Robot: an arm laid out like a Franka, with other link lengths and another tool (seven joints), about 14 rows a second.
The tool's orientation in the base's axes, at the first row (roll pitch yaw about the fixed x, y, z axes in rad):
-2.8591 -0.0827 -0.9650
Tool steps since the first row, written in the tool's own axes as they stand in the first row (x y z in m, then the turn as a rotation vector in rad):
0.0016 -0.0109 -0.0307 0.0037 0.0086 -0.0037
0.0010 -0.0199 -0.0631 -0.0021 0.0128 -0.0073
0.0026 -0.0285 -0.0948 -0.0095 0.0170 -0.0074
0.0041 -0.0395 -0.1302 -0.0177 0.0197 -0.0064
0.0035 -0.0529 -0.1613 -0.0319 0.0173 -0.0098
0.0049 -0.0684 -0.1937 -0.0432 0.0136 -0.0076
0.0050 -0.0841 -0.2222 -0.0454 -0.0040 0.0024
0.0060 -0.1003 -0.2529 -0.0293 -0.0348 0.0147
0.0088 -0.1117 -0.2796 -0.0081 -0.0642 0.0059
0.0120 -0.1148 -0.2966 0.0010 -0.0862 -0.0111
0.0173 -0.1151 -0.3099 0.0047 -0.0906 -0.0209
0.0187 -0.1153 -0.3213 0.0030 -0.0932 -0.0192
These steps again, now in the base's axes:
0.0009 0.0020 0.0325 -0.0056 -0.0082 0.0015
-0.0013 0.0045 0.0660 -0.0131 -0.0062 0.0033
-0.0024 0.0051 0.0989 -0.0206 -0.0025 0.0016
-0.0027 0.0068 0.1359 -0.0271 0.0028 -0.0008
-0.0012 0.0120 0.1694 -0.0342 0.0154 0.0019
0.0027 0.0166 0.2048 -0.0372 0.0270 -0.0001
0.0072 0.0227 0.2364 -0.0220 0.0397 -0.0049
0.0119 0.0282 0.2704 0.0144 0.0451 -0.0068
0.0150 0.0298 0.2994 0.0469 0.0435 0.0115
0.0146 0.0274 0.3168 0.0644 0.0469 0.0347
0.0142 0.0220 0.3300 0.0673 0.0455 0.0456
0.0120 0.0199 0.3411 0.0688 0.0485 0.0445

